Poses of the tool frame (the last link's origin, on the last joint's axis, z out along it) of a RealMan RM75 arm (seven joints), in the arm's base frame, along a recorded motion.
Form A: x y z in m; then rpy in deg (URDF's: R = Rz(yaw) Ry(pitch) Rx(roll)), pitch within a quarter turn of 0, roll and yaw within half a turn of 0.
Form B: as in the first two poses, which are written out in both.
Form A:
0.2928 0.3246 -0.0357 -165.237 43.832 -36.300
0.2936 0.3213 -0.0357 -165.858 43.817 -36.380
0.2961 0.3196 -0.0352 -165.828 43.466 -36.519
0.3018 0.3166 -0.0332 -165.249 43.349 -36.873
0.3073 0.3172 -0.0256 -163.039 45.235 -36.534
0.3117 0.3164 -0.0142 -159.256 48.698 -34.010
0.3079 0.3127 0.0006 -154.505 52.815 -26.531
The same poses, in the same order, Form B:
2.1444 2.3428 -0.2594 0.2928 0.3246 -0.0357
2.1576 2.3458 -0.2493 0.2936 0.3213 -0.0357
2.1524 2.3514 -0.2528 0.2961 0.3196 -0.0352
2.1318 2.3507 -0.2635 0.3018 0.3166 -0.0332
2.0982 2.3098 -0.2816 0.3073 0.3172 -0.0256
2.0810 2.2360 -0.3017 0.3117 0.3164 -0.0142
2.1392 2.1478 -0.3156 0.3079 0.3127 0.0006

